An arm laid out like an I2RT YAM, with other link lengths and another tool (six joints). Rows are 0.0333 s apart.
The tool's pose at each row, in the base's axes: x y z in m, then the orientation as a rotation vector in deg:
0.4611, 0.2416, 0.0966, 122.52, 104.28, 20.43
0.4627, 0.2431, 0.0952, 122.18, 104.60, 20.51
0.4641, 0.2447, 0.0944, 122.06, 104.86, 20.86
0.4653, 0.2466, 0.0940, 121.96, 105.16, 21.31
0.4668, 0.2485, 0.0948, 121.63, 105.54, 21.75
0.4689, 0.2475, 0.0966, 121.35, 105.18, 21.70
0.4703, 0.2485, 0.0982, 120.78, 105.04, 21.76
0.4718, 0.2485, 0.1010, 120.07, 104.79, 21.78
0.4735, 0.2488, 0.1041, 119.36, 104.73, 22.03
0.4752, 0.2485, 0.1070, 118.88, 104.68, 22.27
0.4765, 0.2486, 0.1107, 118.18, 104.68, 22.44
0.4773, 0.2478, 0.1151, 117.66, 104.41, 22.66
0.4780, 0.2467, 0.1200, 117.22, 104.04, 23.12
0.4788, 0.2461, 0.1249, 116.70, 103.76, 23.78
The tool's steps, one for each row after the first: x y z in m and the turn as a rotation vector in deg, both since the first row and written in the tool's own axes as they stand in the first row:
0.0018, 0.0007, 0.0018, -0.07, 0.08, -0.31
0.0036, 0.0014, 0.0029, -0.13, 0.37, -0.45
0.0056, 0.0021, 0.0036, -0.20, 0.75, -0.58
0.0078, 0.0035, 0.0033, -0.36, 1.08, -0.87
0.0071, 0.0062, 0.0026, -0.70, 0.78, -0.87
0.0083, 0.0080, 0.0015, -1.15, 0.56, -1.10
0.0085, 0.0104, -0.0005, -1.72, 0.21, -1.36
0.0090, 0.0132, -0.0027, -2.28, 0.10, -1.69
0.0090, 0.0159, -0.0047, -2.68, 0.06, -1.89
0.0092, 0.0185, -0.0076, -3.17, -0.07, -2.25
0.0085, 0.0210, -0.0113, -3.71, -0.24, -2.38
0.0075, 0.0237, -0.0155, -4.34, -0.28, -2.39
0.0070, 0.0265, -0.0196, -5.04, -0.18, -2.46

